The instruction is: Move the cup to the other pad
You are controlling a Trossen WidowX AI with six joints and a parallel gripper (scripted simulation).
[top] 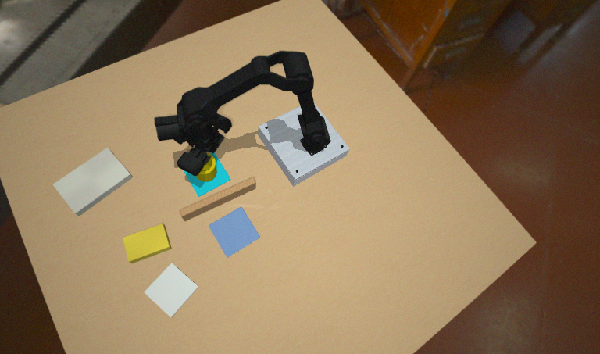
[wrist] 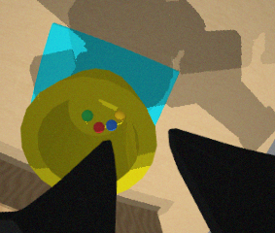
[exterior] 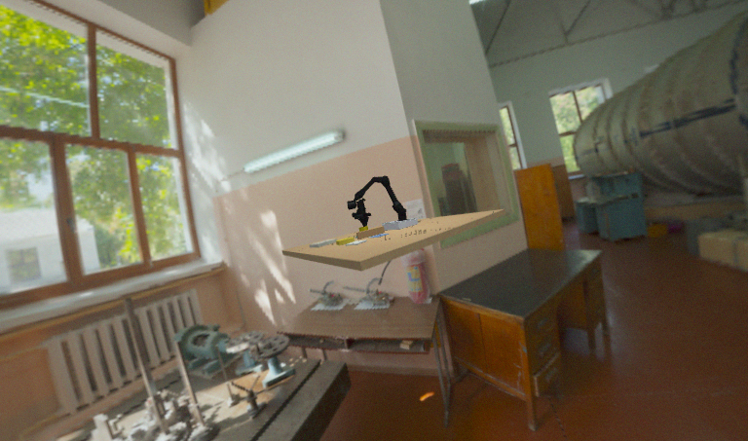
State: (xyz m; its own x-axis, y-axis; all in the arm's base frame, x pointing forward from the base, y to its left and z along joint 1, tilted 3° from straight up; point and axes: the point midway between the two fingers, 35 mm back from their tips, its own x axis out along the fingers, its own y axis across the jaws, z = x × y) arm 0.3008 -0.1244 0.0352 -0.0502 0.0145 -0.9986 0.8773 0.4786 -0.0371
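Right now the cup is 2 cm ahead of my gripper tip, 1 cm to the left of it and 4 cm below it. Also, from my gripper tip: thin wooden bar (4 cm ahead, 11 cm to the left, 5 cm below); cyan pad (3 cm ahead, 1 cm to the left, 8 cm below); red marble (2 cm ahead, 2 cm to the left, 6 cm below).
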